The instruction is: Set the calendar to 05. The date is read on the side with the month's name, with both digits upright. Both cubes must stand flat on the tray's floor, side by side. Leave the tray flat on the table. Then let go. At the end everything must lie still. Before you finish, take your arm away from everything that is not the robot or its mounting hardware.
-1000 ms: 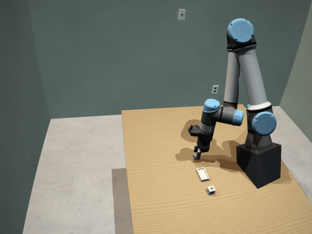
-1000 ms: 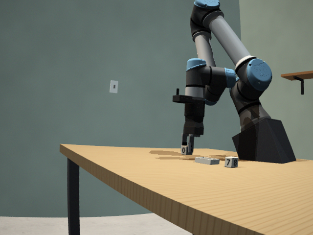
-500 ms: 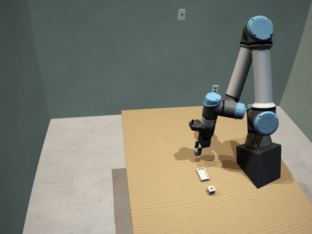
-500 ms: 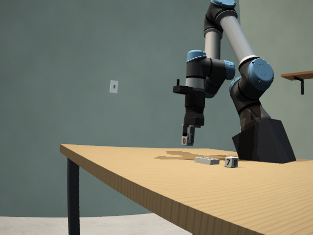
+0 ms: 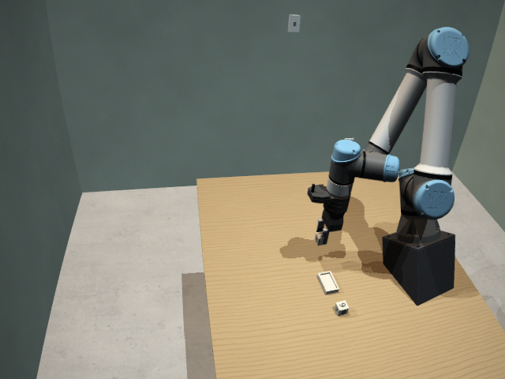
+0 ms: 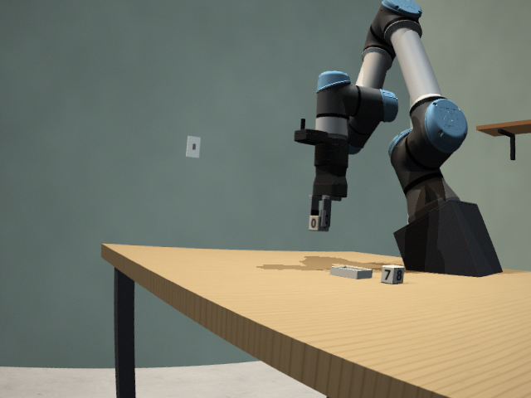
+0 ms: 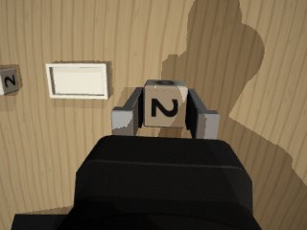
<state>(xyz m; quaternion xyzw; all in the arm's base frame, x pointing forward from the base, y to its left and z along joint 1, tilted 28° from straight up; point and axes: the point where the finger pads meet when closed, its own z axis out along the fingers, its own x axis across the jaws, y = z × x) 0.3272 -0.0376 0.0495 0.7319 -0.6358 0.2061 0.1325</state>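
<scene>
The small calendar tray is 10 mm behind my hand, 110 mm to the left of it and 100 mm below it.
</scene>
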